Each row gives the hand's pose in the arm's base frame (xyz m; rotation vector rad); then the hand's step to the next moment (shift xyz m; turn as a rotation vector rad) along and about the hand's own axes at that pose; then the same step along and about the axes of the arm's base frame.
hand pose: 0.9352 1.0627 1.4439 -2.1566 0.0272 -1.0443
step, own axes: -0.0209 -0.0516 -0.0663 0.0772 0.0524 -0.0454
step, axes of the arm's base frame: -0.0740 0.0046 0.0448 0.0351 -0.0900 0.0379
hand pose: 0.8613 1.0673 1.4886 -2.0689 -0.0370 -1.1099
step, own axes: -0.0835 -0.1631 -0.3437 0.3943 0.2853 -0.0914
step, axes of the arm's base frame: -0.3502 -0.0797 0.1507 0.2834 -0.3821 0.1376
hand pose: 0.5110 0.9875 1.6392 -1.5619 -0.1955 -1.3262
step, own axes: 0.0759 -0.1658 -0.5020 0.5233 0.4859 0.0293
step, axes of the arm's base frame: -0.4016 -0.3414 0.0862 0.5440 -0.4414 0.1417
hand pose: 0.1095 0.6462 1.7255 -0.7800 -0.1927 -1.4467
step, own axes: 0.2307 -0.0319 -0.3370 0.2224 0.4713 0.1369
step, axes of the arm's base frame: -0.1049 -0.3805 -0.1096 0.5188 -0.1337 0.0577
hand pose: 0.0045 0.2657 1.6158 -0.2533 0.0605 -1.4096
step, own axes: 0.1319 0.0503 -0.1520 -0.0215 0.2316 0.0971
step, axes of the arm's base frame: 0.0411 -0.1435 -0.1440 0.2392 0.0667 0.0432
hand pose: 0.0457 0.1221 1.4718 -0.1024 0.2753 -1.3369
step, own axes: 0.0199 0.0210 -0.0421 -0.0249 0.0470 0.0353
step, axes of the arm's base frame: 0.0132 -0.0109 -0.0481 0.0483 0.0321 0.0266
